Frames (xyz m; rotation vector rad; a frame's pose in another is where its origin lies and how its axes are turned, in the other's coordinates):
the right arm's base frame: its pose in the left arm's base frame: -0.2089 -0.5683 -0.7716 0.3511 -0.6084 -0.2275
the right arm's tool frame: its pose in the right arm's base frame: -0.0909 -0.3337 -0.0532 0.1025 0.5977 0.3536
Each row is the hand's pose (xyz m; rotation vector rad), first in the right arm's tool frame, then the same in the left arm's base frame.
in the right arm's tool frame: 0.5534 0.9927 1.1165 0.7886 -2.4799 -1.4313
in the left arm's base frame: -0.0406 -0.2395 0.4703 1.1985 -2.0925 -1.8284
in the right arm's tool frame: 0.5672 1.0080 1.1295 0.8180 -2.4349 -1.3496
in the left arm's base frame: -0.0316 -0.2276 0.4896 1.2405 -2.0704 -1.7313
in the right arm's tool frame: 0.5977 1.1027 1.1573 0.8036 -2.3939 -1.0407
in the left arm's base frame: -0.0271 -0.1462 0.5530 1.2594 -2.1158 -1.4003
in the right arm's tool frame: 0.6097 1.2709 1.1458 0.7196 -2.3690 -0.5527
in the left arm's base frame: -0.0578 0.0120 0.6041 1.2055 -2.2256 -0.8908
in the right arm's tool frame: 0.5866 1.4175 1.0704 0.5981 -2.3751 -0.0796
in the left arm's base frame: -0.1147 0.1671 0.5839 1.0888 -2.3604 -0.4111
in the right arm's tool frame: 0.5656 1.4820 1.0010 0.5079 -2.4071 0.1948
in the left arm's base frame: -0.1490 0.2466 0.5401 0.9892 -2.4665 -0.1452
